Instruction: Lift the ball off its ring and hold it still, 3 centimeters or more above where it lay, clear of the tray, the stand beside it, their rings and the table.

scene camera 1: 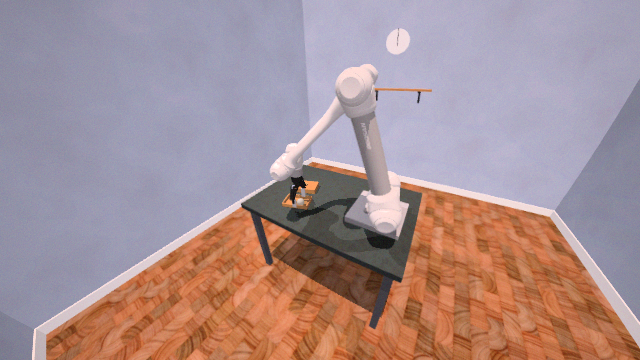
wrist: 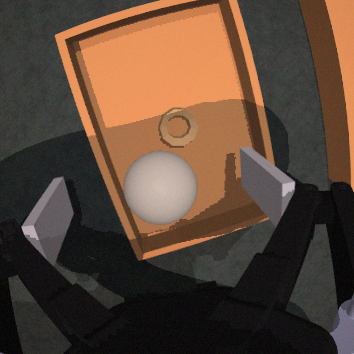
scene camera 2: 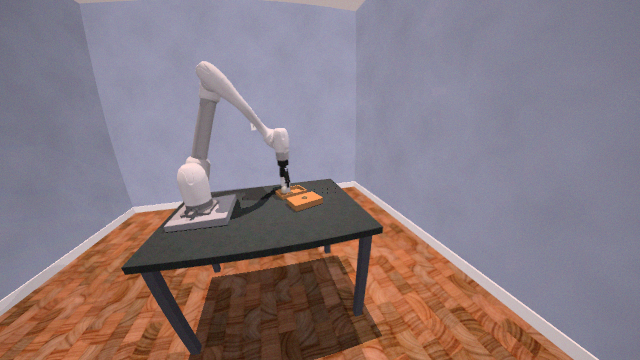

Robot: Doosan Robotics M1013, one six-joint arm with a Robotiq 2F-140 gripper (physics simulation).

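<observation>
A pale ball (scene camera 1: pixel 300 202) (scene camera 2: pixel 285 190) (wrist: pixel 160 187) rests inside the orange tray (scene camera 1: pixel 285 201) (wrist: pixel 75 85), near one corner. A small tan ring (wrist: pixel 178 127) lies on the tray floor beside the ball; whatever is under the ball is hidden. My gripper (scene camera 1: pixel 299 197) (scene camera 2: pixel 285 185) (wrist: pixel 153 180) is open and empty, low over the tray. In the wrist view its fingers stand apart on either side of the ball, the ball nearer the middle. The right finger overlaps the tray's right wall in that view; the left finger shows outside the tray's left wall.
An orange stand (scene camera 1: pixel 311 186) (scene camera 2: pixel 310 202) (wrist: pixel 346 50) is close beside the tray, on the right in the wrist view. A small ring (scene camera 2: pixel 304 197) is on its top. Both are on the dark table (scene camera 1: pixel 325 225) (scene camera 2: pixel 250 230), with the arm's base farther along it.
</observation>
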